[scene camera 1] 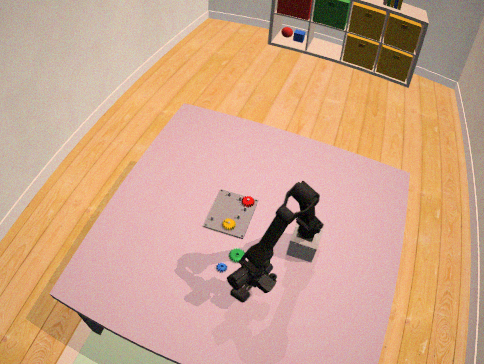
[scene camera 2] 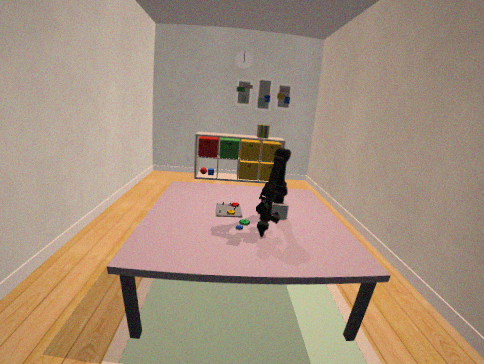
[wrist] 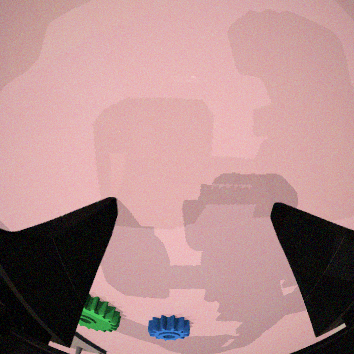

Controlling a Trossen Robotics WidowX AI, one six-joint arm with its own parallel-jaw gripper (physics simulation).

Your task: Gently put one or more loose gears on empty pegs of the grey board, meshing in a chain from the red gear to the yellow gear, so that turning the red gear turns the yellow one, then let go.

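Where they show: gripper, fingertip midpoint: (scene camera 1: 249,289) (scene camera 2: 262,233) (wrist: 198,208); arm's base at its link origin: (scene camera 1: 306,232) (scene camera 2: 278,201).
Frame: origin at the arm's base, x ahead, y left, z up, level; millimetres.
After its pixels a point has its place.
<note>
The grey board (scene camera 1: 222,208) @(x 367, y -41, z -97 mm) (scene camera 2: 225,209) @(x 348, y -32, z -98 mm) lies on the table with the red gear (scene camera 1: 248,201) @(x 280, y -110, z -81 mm) (scene camera 2: 235,204) @(x 282, y -100, z -83 mm) at its far right and the yellow gear (scene camera 1: 229,224) @(x 303, y 32, z -81 mm) (scene camera 2: 231,212) @(x 306, y 48, z -82 mm) near its front edge. Several thin bare pegs stand on it. A loose green gear (scene camera 1: 236,255) @(x 221, y 151, z -89 mm) (scene camera 2: 244,222) @(x 222, y 166, z -90 mm) (wrist: 102,316) @(x 212, y 168, z -92 mm) lies flat in front of the board, partly hidden by a finger in the wrist view. A smaller blue gear (scene camera 1: 221,267) @(x 249, y 230, z -89 mm) (scene camera 2: 239,227) @(x 253, y 234, z -92 mm) (wrist: 169,328) @(x 238, y 224, z -92 mm) lies nearby. My gripper (scene camera 1: 241,294) @(x 118, y 264, z -105 mm) (scene camera 2: 262,233) @(x 118, y 264, z -105 mm) (wrist: 198,208) @(x 118, y 264, z -105 mm) is open and empty above the table, to the right of the blue gear.
The pink table (scene camera 1: 150,240) @(x 564, y 234, z -105 mm) (scene camera 2: 175,250) @(x 562, y 504, z -105 mm) carries the board, gears and arm. The arm's grey base block (scene camera 1: 302,248) @(x -7, y 57, z -28 mm) (scene camera 2: 281,212) @(x -20, y 56, z -54 mm) stands right of the board. A shelf unit (scene camera 1: 411,65) (scene camera 2: 195,160) stands on the floor beyond the table.
</note>
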